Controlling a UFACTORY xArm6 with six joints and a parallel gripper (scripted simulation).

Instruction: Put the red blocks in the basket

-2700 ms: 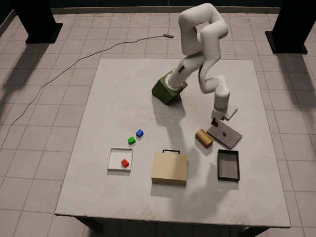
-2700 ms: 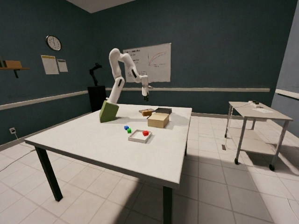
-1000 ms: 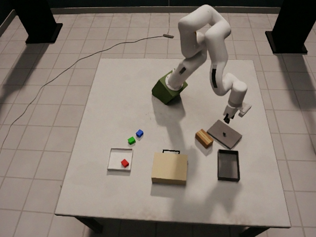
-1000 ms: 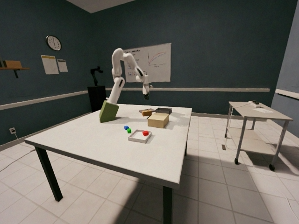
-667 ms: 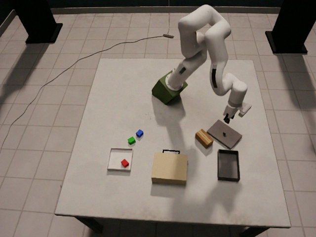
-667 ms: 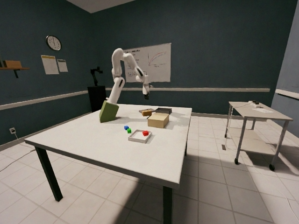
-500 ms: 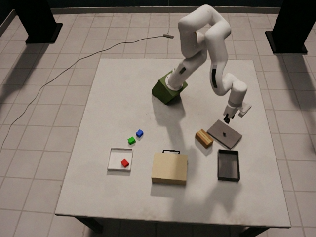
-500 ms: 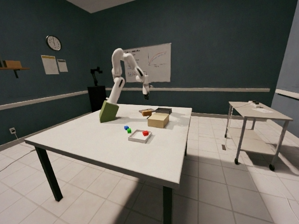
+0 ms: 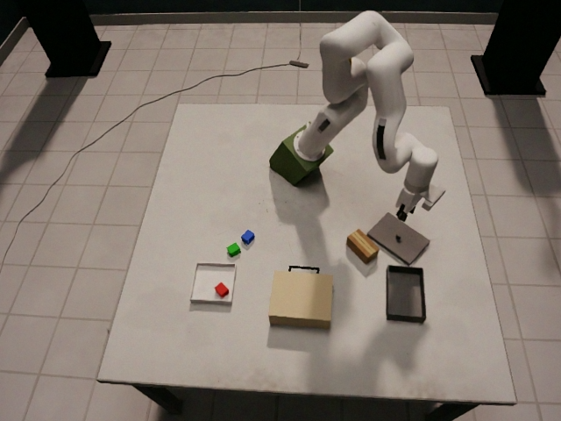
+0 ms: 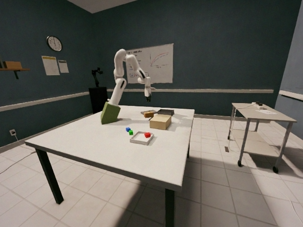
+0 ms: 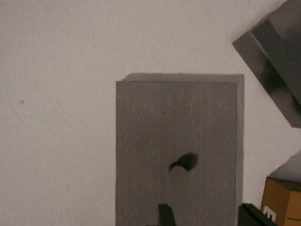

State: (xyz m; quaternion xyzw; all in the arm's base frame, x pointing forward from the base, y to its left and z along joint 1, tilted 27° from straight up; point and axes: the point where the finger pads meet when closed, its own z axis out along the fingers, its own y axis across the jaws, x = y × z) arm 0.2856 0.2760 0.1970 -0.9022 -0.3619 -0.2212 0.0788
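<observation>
My gripper is now 16 cm above the grey metal lid. From my hand the other things lie so: blue block 55 cm to the right, 16 cm below; then light wooden cabinet 25 cm ahead, 35 cm to the right, 14 cm below; then drawer 24 cm ahead, 35 cm to the right, 14 cm below.
</observation>
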